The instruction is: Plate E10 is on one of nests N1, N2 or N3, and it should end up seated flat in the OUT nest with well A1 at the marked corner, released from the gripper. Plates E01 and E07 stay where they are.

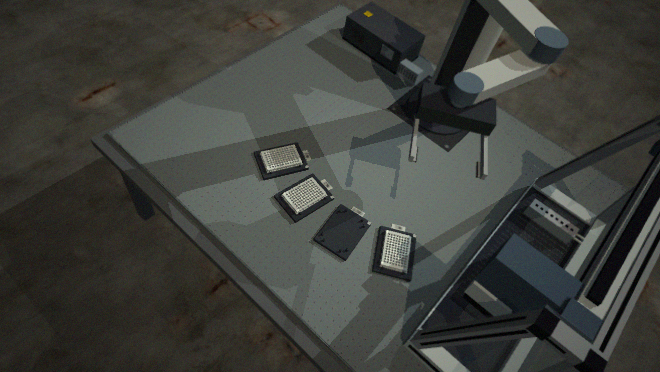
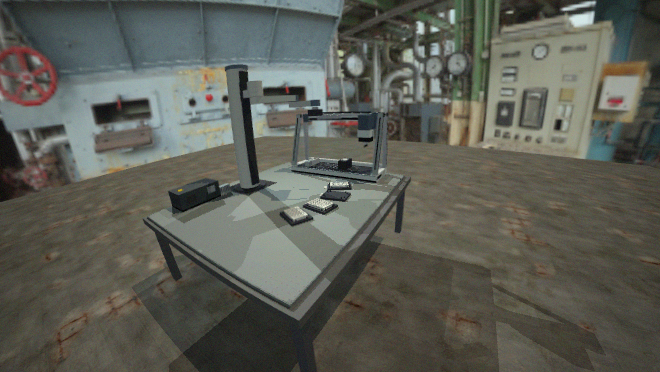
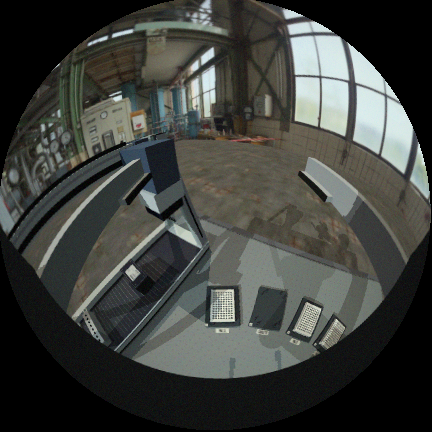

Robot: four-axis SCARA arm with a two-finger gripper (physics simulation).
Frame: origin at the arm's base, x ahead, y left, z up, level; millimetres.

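Seen in the pictures: gripper, fingertip midpoint: (image 1: 447, 168) (image 2: 340, 116) (image 3: 226, 159); arm's base, link origin: (image 2: 250, 187).
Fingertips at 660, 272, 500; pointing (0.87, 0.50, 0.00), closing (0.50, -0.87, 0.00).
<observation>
Offsets run from my fingertips to a thing's top centre, as dx, dy, dz. "pt": to the spot under its first point.
My gripper (image 1: 448, 168) (image 3: 226, 159) is open and empty, high above the table near the arm's column. The dark, bare OUT nest {+43, -177, -465} (image 1: 341, 232) (image 2: 335, 196) (image 3: 270, 307) has a small white corner mark {pt -40, -135, -476} (image 1: 369, 223) (image 3: 251, 324) on its label side. A white well plate {-20, -11, -461} (image 1: 397, 250) (image 2: 340, 185) (image 3: 222, 305) sits in the nest on the frame side of OUT. A second plate {+39, -353, -461} (image 1: 306, 195) (image 2: 320, 204) (image 3: 307, 320) sits in the nest on its other side. A third plate {-11, -515, -461} (image 1: 281, 158) (image 2: 296, 214) (image 3: 332, 334) sits in the nest beyond. Plate names and A1 corners are too small to read.
A gantry frame with a dark deck (image 2: 325, 166) (image 3: 165, 260) and a blue head {pt +103, +193, -53} (image 2: 366, 122) (image 3: 155, 162) stands beside the plate row. A black box {pt -718, -643, -373} (image 1: 382, 35) (image 2: 195, 194) stands at another table edge. The arm's column (image 2: 242, 127) rises from the table.
</observation>
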